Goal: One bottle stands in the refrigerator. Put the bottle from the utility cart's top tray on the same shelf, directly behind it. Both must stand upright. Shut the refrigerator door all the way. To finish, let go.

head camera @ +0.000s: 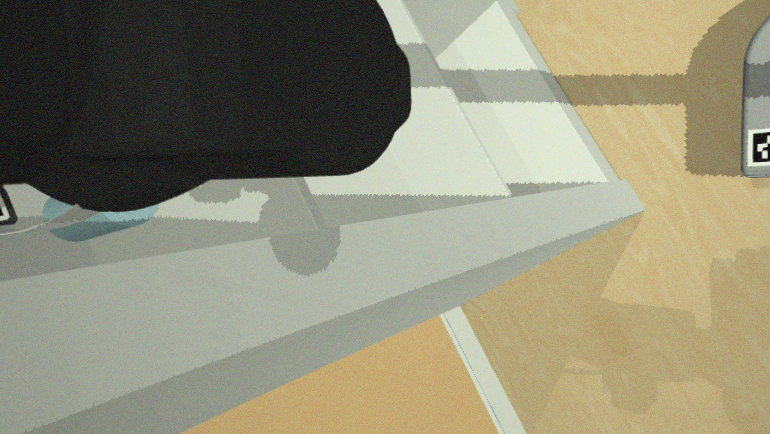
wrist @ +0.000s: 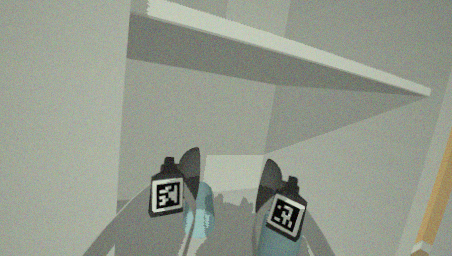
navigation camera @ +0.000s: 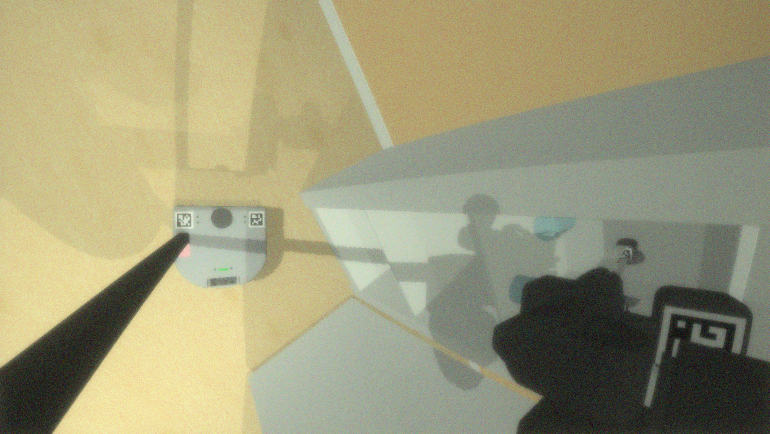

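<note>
Two blue-green bottles are inside the refrigerator. One bottle stands upright, partly behind the left finger in the wrist view. The other bottle is nearer the wrist camera, low behind the right finger, its lower part out of frame. A blue-green bottle shows partly under the black arm in the head view. My gripper is partly open, with no bottle held between its fingertips. The refrigerator stands open. The utility cart does not show.
A white shelf runs above the gripper inside the refrigerator. The black wrist covers part of the interior. A grey panel lies at the lower middle of the navigation view. My round-fronted base is on the wooden floor beside the refrigerator.
</note>
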